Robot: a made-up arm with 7 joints.
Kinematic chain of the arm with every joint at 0, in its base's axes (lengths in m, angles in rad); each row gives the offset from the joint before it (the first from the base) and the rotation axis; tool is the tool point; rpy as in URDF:
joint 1: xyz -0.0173 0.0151 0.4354 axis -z
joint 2: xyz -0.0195 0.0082 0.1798 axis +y
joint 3: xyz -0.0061 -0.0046 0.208 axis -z
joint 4: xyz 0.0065 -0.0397 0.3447 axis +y
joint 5: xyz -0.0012 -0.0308 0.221 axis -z
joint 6: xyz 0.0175 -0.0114 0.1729 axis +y
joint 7: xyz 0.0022 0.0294 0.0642 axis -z
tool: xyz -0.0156 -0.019 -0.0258 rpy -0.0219 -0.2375 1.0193
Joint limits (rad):
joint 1: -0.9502..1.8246
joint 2: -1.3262..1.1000
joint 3: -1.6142..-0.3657
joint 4: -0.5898..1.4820
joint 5: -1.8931..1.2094
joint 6: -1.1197..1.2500
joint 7: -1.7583..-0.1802
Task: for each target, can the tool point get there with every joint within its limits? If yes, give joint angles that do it. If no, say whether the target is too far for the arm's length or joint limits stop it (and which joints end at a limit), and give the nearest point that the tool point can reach.
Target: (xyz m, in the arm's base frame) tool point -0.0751 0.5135 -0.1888
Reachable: no: joint limits stop it (at a limit: joint 1, joint 2, joint 4, joint 7) | nearest point 0.2305 0.6295 0.4988 | short by 0.761 m
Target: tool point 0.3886 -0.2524 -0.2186
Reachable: no: joint limits stop it (at a limit: joint 2, joint 3, joint 4, joint 7) | nearest point 0.5363 -0.3498 0.4787 | short by 0.719 m
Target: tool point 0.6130 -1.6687 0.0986
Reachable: no: too far | nearest point 0.2848 -0.7919 0.6444 | short by 1.084 m
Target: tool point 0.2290 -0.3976 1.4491
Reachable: yes | joints 1.3273 0.4242 -1.3425 0.3365 -1.2931 -0.4392 -0.8156
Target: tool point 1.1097 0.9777 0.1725
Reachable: no: too far | nearest point 0.6238 0.5627 0.6153 | short by 0.777 m
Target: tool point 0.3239 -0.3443 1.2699
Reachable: yes | joints 1.2318 0.1698 -0.7014 1.1450 0.4515 -0.3646 -0.9573
